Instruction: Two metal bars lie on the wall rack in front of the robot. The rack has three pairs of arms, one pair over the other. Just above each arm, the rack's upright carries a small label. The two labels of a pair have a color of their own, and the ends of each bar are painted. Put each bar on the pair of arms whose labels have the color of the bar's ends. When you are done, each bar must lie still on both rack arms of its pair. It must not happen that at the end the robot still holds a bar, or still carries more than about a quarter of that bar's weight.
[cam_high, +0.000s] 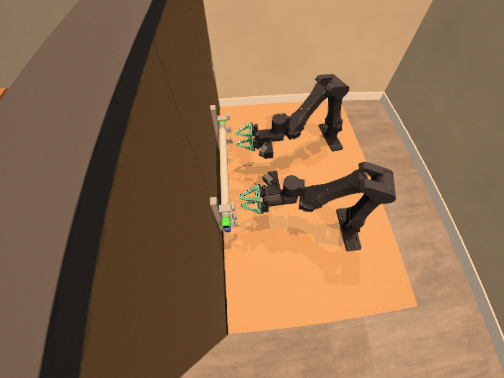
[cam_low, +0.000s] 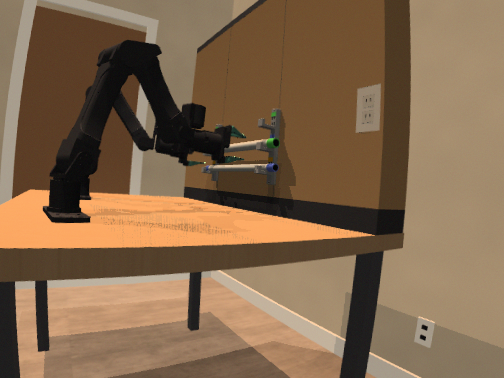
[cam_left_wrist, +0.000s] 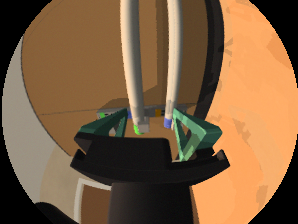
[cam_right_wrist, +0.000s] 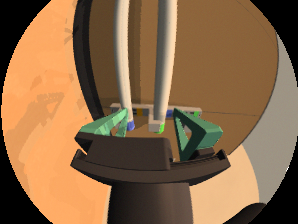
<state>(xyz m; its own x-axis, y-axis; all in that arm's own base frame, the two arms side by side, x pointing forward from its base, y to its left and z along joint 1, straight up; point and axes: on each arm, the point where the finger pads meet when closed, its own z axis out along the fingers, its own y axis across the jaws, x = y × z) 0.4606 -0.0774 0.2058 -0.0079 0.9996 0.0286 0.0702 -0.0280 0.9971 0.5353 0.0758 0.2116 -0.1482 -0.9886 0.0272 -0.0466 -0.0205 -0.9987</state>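
The green-ended bar lies 80 mm ahead of my left hand, 140 mm to the right of it and 30 mm above it. From my left hand the other things lie so: wall socket: 170 mm ahead, 700 mm to the right, 90 mm above; then brown wall panel: 180 mm ahead, 140 mm to the right, 220 mm above; then blue-ended bar: 80 mm ahead, 150 mm to the right, 50 mm below.
My right hand is 16 cm to the right of the green-ended bar, 5 cm short of it and 2 cm below it. The rest, counted from my right hand: wall socket 40 cm to the right, 14 cm ahead, 9 cm above; brown wall panel 21 cm above, 16 cm to the left, 14 cm ahead; blue-ended bar 15 cm to the left, 6 cm below, 5 cm ahead.
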